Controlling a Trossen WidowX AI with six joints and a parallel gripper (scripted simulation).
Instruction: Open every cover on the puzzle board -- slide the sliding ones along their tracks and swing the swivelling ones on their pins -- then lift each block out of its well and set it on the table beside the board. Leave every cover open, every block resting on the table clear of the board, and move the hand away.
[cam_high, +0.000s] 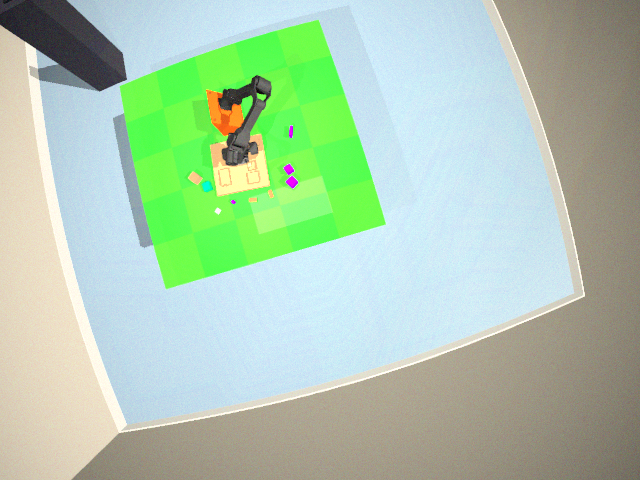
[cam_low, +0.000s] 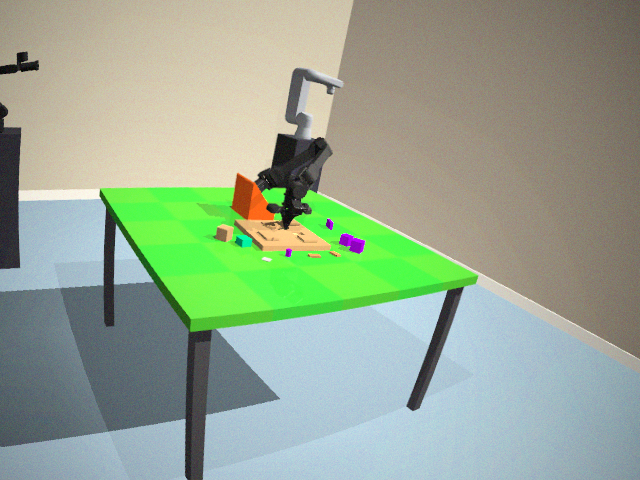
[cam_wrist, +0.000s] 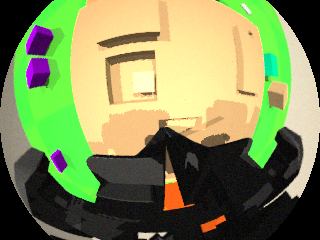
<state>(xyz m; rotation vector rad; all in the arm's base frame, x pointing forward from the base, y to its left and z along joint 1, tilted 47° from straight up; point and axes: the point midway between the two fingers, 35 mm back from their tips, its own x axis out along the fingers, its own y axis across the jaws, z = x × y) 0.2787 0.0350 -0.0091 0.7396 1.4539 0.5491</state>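
My gripper tip is 3 cm to the left of the tan puzzle board and 3 cm short of it. From my gripper tip the other things lie so: teal block (25 cm to the right, 9 cm ahead, 1 cm below); then purple stick (28 cm to the left, 6 cm behind, 1 cm below); then tan cube (30 cm to the right, 3 cm ahead).
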